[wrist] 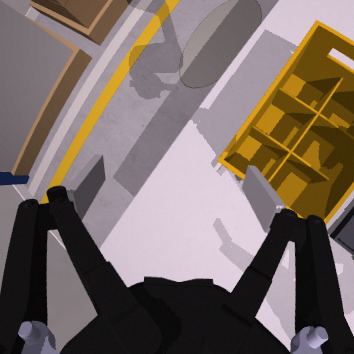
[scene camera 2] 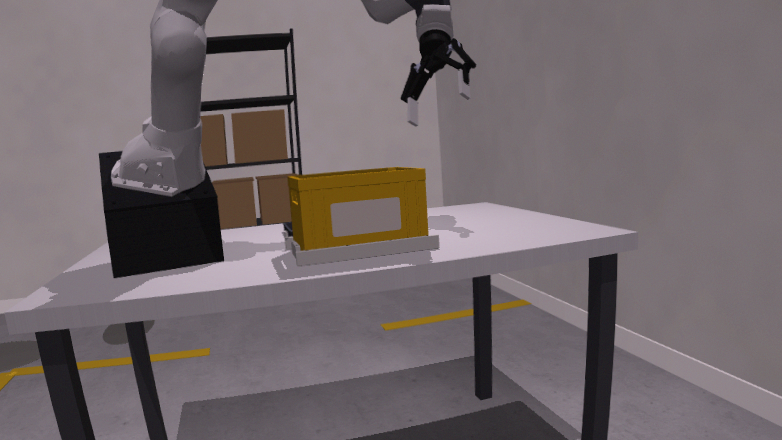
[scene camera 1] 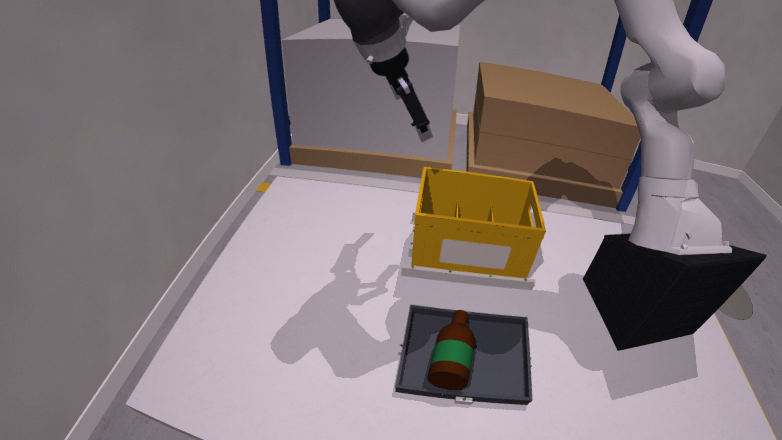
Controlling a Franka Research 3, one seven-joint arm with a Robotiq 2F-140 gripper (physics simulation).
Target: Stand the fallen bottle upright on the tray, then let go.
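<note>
A brown bottle (scene camera 1: 452, 352) with a green label lies on its side in the dark grey tray (scene camera 1: 500, 374), in the left half as scene camera 1 shows it. Its neck points toward the yellow crate and its base toward that camera. A corner of the tray (wrist: 346, 235) shows at the right edge of the wrist view; the bottle does not show there. In scene camera 2 the bottle is hidden behind the crate. My gripper (scene camera 1: 424, 133) (scene camera 2: 438, 105) (wrist: 175, 171) is open and empty, high above the table and well away from the bottle.
A yellow crate (scene camera 1: 470, 246) (scene camera 2: 365, 216) (wrist: 310, 172) with dividers stands beside the tray, between it and the cardboard boxes (scene camera 1: 552, 131). The black arm base (scene camera 1: 667, 295) (scene camera 2: 164, 235) stands at one side. Blue posts (scene camera 1: 276, 82) rise beyond the table (scene camera 1: 218, 328) (scene camera 2: 519, 229).
</note>
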